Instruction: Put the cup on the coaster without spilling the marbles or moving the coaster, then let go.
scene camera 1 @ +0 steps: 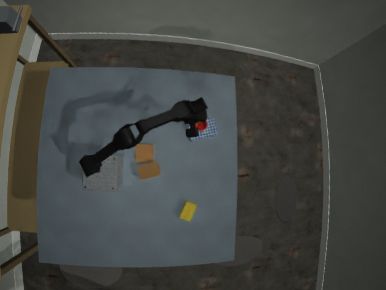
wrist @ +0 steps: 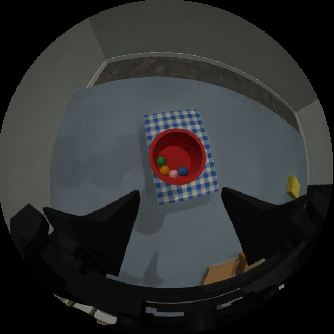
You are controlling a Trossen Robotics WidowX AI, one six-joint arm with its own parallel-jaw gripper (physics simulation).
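Places are measured from the arm's base along level axes (x right, y ahead, z up), in metres.
Pixels of known places: gripper, fingertip midpoint: point(scene camera 1: 194, 123); arm's base, link origin: point(scene camera 1: 93, 166).
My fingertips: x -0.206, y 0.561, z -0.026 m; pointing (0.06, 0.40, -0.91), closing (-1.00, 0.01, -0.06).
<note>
For each thing: its top centre in the pictures, then the offset to it from my fingertips. Level surfaces: height alone.
- red cup, top centre: point(scene camera 1: 201, 124) dx +0.002, dy +0.042, dz -0.028 m
- blue-and-white checked coaster, top centre: point(scene camera 1: 202, 128) dx +0.018, dy +0.065, dz -0.095 m
- blue-grey table, surface height: dz -0.120 m
- yellow block, top centre: point(scene camera 1: 188, 211) dx +0.521, dy -0.066, dz -0.090 m
The red cup point(scene camera 1: 201, 126) point(wrist: 175, 149) stands upright on the blue-and-white checked coaster point(scene camera 1: 211, 131) point(wrist: 200, 188), with coaster showing all around it in the wrist view. Inside the cup lie a green marble point(wrist: 161, 161), an orange marble point(wrist: 165, 170), a pink marble point(wrist: 173, 174) and a blue marble point(wrist: 183, 171). My gripper point(wrist: 182, 193) is open and empty, above the cup and apart from it; both fingers are clear of the rim. In the scene view the arm hides part of the cup and coaster.
Two orange-brown blocks point(scene camera 1: 145, 153) point(scene camera 1: 149, 170) point(wrist: 221, 273) lie on the blue-grey table point(scene camera 1: 100, 235) near the arm's base. A yellow block point(scene camera 1: 188, 211) point(wrist: 293, 186) lies farther off. A light grey perforated plate point(scene camera 1: 104, 181) is at the arm's base.
</note>
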